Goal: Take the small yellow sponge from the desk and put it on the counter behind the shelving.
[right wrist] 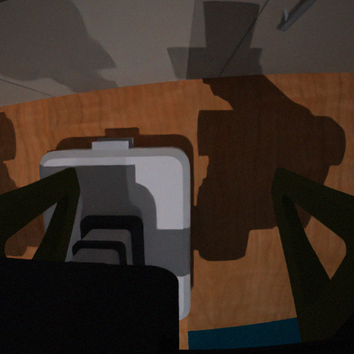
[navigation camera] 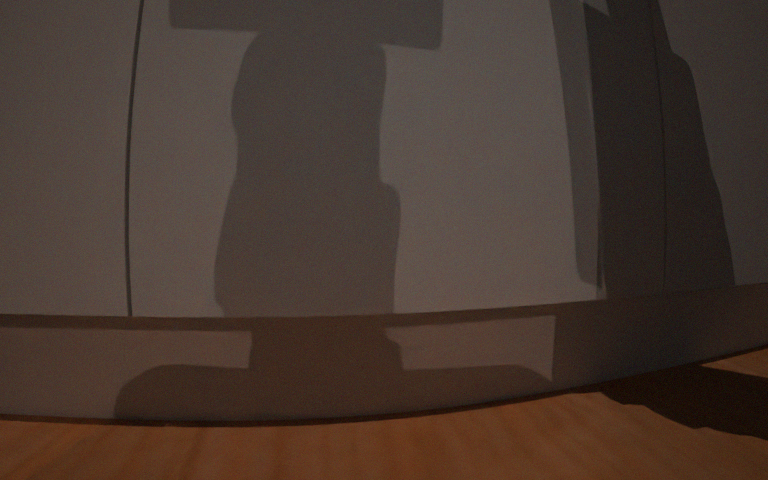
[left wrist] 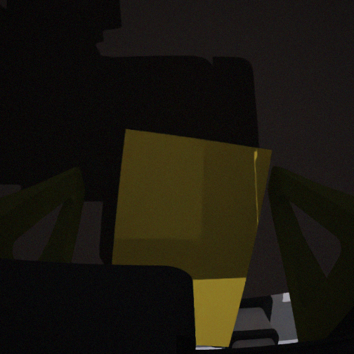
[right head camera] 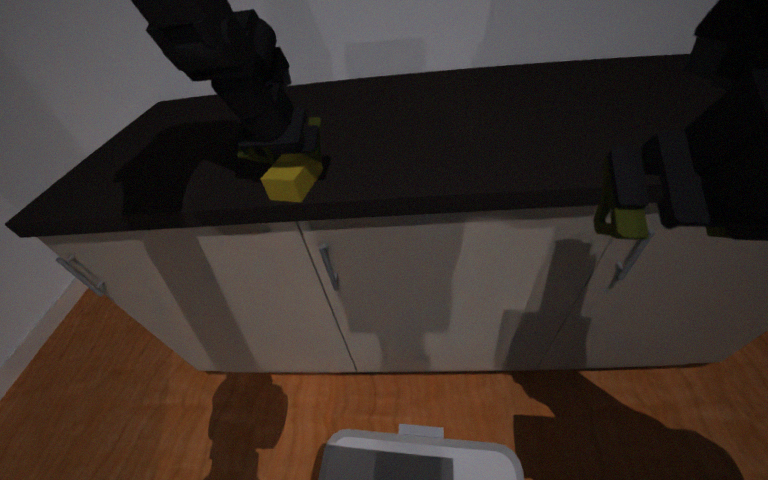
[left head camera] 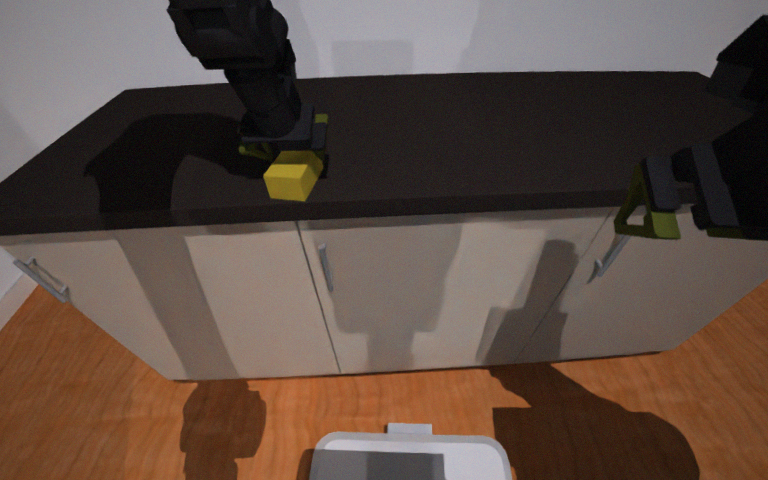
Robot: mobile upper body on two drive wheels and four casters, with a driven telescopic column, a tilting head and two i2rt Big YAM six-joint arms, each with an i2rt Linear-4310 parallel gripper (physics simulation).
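Frame: origin at the left arm's base, x back, y right, z up, level; metres.
Seen in the pictures: left gripper, fingertip midpoint: [right head camera: 296,160] [left head camera: 297,157]; right gripper, fingertip midpoint: [right head camera: 651,227] [left head camera: 661,228].
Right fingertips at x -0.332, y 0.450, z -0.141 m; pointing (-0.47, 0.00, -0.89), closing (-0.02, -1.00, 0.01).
A point is followed by its place in that frame.
The small yellow sponge [left head camera: 287,180] {x -0.506, y 0.008, z -0.209 m} [right head camera: 284,182] {x -0.506, y 0.011, z -0.208 m} [left wrist: 175,205] is by my left gripper [left head camera: 288,148] {x -0.588, y 0.002, z -0.217 m} [right head camera: 283,148] [left wrist: 175,177], over the near part of the dark counter [left head camera: 453,130] {x -0.754, y 0.302, z -0.248 m} [right head camera: 453,130] {x -0.741, y 0.291, z -0.248 m}, left of its middle. The left gripper is open, with the sponge between its spread fingers and a gap on each side in the left wrist view. Whether the sponge touches the counter top is hard to tell. My right gripper [left head camera: 686,225] [right head camera: 671,226] {x -0.332, y 0.450, z -0.141 m} [right wrist: 175,178] is open and empty, near the counter's front edge at the right. The desk and the shelving do not show.
Pale cabinet doors [left head camera: 390,283] {x -0.534, y 0.168, z -0.510 m} [right head camera: 396,277] {x -0.534, y 0.171, z -0.487 m} [navigation camera: 481,169] {x -0.548, y 0.331, z -0.865 m} with metal handles stand below the counter top. A light wall [left head camera: 538,33] {x -1.162, y 0.586, z -0.148 m} rises behind it. The robot's white base [left head camera: 475,452] {x -0.277, y 0.395, z -0.899 m} [right head camera: 487,458] {x -0.280, y 0.397, z -0.898 m} [right wrist: 172,190] stands on the wood floor in front.
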